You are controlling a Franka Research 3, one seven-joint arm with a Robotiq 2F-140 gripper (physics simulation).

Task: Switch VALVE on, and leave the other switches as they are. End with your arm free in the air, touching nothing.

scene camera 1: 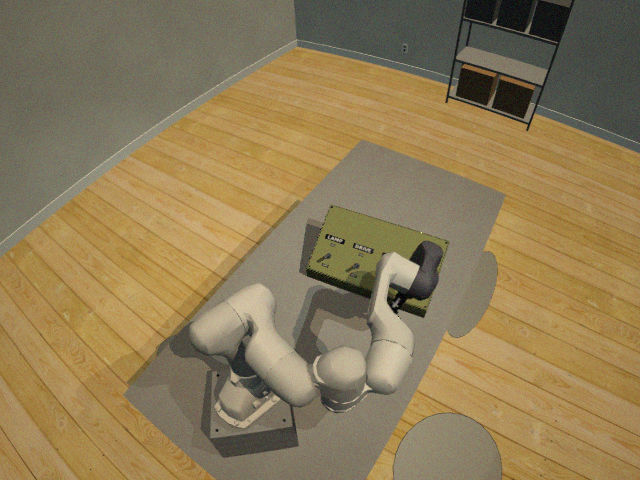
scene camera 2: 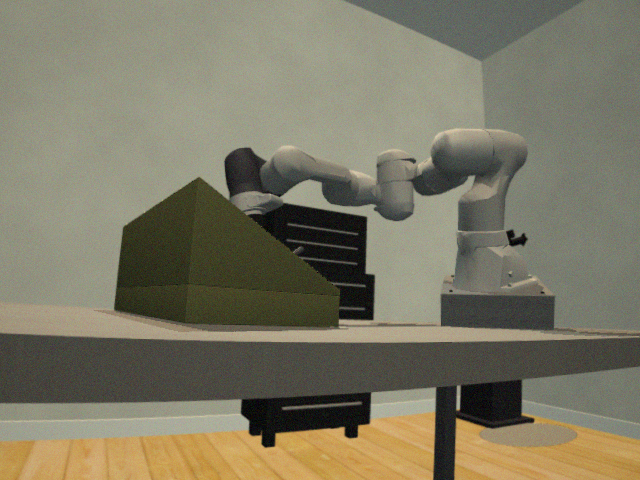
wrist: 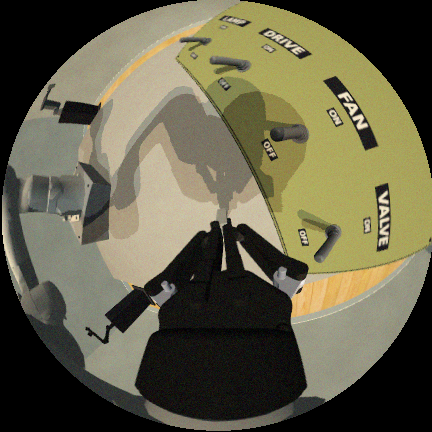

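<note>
The green sloped switch panel [scene camera 1: 382, 227] [scene camera 2: 258, 273] [wrist: 405, 160] stands on the table. In the wrist view the VALVE lever [wrist: 327, 243] leans toward the panel's lower edge, on its OFF side. The FAN lever [wrist: 289, 133], DRIVE lever [wrist: 230, 63] [scene camera 1: 353, 267] and LAMP lever [wrist: 196, 40] [scene camera 1: 324, 257] also lean to their OFF sides. My gripper [wrist: 222, 215] [scene camera 1: 397, 303] is shut and empty, near the panel's lower edge at the VALVE end, apart from the VALVE lever in the wrist view. The arm hides the FAN and VALVE levers in scene camera 1.
The grey table [scene camera 1: 413, 170] [scene camera 2: 361, 364] carries the panel and the arm's base block [scene camera 1: 253, 439] [scene camera 2: 496, 310]. My forearm and wrist hang over the panel's right part. A shelf unit [scene camera 1: 504, 62] stands by the far wall, and a black drawer cabinet [scene camera 2: 330, 227] behind the table.
</note>
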